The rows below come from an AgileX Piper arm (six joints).
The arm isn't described. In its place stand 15 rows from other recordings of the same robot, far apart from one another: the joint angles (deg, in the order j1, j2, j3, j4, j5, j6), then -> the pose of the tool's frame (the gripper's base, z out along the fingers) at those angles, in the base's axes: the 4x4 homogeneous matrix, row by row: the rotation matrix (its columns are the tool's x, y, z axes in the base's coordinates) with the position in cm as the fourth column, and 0 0 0 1 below.
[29.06 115.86 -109.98 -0.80 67.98 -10.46] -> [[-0.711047 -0.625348 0.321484 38.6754], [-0.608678 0.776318 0.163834 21.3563], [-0.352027 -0.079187 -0.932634 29.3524], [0 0 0 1]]
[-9.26 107.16 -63.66 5.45 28.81 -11.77] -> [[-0.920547 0.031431 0.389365 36.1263], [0.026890 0.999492 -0.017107 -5.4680], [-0.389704 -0.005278 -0.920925 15.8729], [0 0 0 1]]
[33.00 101.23 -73.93 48.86 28.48 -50.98] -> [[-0.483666 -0.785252 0.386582 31.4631], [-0.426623 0.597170 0.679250 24.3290], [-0.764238 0.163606 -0.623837 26.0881], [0 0 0 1]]
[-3.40 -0.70 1.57 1.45 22.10 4.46] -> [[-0.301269 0.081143 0.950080 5.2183], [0.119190 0.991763 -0.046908 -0.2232], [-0.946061 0.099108 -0.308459 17.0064], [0 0 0 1]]
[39.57 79.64 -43.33 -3.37 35.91 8.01] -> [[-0.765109 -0.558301 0.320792 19.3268], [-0.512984 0.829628 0.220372 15.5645], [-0.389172 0.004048 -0.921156 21.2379], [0 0 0 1]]
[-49.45 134.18 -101.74 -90.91 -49.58 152.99] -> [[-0.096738 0.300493 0.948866 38.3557], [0.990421 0.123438 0.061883 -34.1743], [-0.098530 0.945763 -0.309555 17.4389], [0 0 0 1]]
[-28.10 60.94 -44.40 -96.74 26.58 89.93] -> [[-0.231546 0.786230 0.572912 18.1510], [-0.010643 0.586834 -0.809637 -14.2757], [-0.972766 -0.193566 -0.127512 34.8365], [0 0 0 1]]
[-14.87 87.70 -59.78 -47.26 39.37 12.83] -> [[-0.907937 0.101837 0.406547 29.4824], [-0.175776 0.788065 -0.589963 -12.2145], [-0.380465 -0.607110 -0.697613 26.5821], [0 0 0 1]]
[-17.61 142.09 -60.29 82.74 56.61 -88.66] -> [[-0.960394 -0.058610 0.272411 33.4733], [0.185685 0.594311 0.782506 -2.7171], [-0.207759 0.802097 -0.559890 -2.4013], [0 0 0 1]]
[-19.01 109.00 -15.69 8.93 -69.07 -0.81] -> [[-0.296050 0.464344 0.834709 22.5159], [0.145869 0.885611 -0.440925 -9.1527], [-0.943969 -0.008777 -0.329918 9.7427], [0 0 0 1]]
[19.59 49.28 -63.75 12.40 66.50 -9.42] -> [[-0.646672 -0.507570 0.569374 12.1651], [-0.310155 0.856937 0.411657 6.2315], [-0.696863 0.089613 -0.711583 40.1763], [0 0 0 1]]
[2.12 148.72 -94.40 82.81 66.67 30.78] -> [[-0.176178 0.974758 0.137146 45.3689], [0.395369 -0.057521 0.916719 9.9754], [0.901468 0.215729 -0.375255 2.6637], [0 0 0 1]]
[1.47 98.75 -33.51 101.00 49.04 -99.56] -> [[-0.797969 -0.421005 0.431278 26.3835], [0.060838 0.655657 0.752604 7.4250], [-0.599620 0.626793 -0.497581 14.4185], [0 0 0 1]]
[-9.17 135.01 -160.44 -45.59 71.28 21.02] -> [[-0.513760 0.699497 0.496744 47.1789], [0.120414 0.632060 -0.765507 -13.8524], [-0.849442 -0.333472 -0.408956 40.4072], [0 0 0 1]]
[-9.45 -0.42 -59.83 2.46 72.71 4.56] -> [[-0.115900 0.135229 0.984012 -10.5421], [0.112705 0.986081 -0.122238 2.1328], [-0.986846 0.096736 -0.129528 38.4674], [0 0 0 1]]
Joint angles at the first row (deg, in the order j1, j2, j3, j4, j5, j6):
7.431 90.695 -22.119 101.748 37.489 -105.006
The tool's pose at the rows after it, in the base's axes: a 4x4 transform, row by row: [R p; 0 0 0 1], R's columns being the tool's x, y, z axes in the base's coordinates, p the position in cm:
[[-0.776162 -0.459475 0.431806 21.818], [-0.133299 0.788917 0.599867 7.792], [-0.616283 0.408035 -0.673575 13.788], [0 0 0 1]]
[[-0.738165 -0.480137 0.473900 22.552], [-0.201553 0.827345 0.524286 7.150], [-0.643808 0.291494 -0.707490 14.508], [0 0 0 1]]
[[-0.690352 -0.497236 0.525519 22.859], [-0.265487 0.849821 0.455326 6.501], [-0.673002 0.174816 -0.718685 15.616], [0 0 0 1]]
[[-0.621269 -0.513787 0.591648 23.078], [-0.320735 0.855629 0.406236 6.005], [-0.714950 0.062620 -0.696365 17.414], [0 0 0 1]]
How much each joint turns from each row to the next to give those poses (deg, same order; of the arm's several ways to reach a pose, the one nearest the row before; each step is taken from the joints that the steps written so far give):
0.000 -1.128 -2.314 -0.906 -4.206 -0.061
0.000 -1.807 -1.732 -3.456 -5.739 0.003
-0.001 -2.953 -0.934 -3.502 -4.936 -0.001
0.002 -3.958 -1.124 -3.363 -3.564 -0.049

